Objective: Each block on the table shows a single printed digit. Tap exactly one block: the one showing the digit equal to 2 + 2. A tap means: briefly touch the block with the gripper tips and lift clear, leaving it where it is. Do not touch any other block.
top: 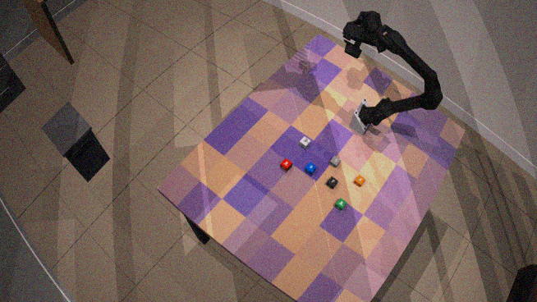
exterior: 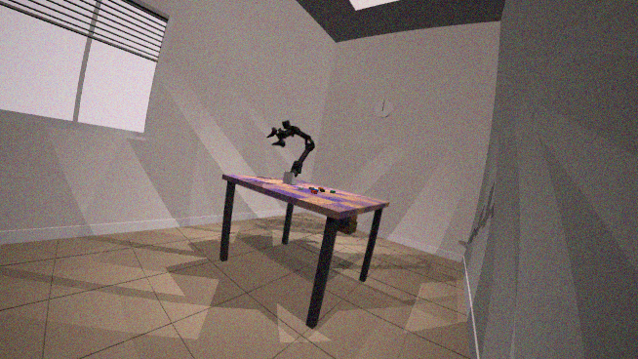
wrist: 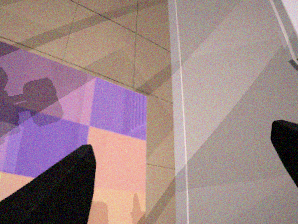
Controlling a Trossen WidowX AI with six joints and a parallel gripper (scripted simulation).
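The orange block is 400 mm ahead of my gripper tip, 280 mm to the left of it and 320 mm below it. Round my gripper tip: grey block: 380 mm ahead, 160 mm to the left, 320 mm below; then blue block: 450 mm ahead, 90 mm to the left, 320 mm below; then white block: 360 mm ahead, 20 mm to the left, 320 mm below.
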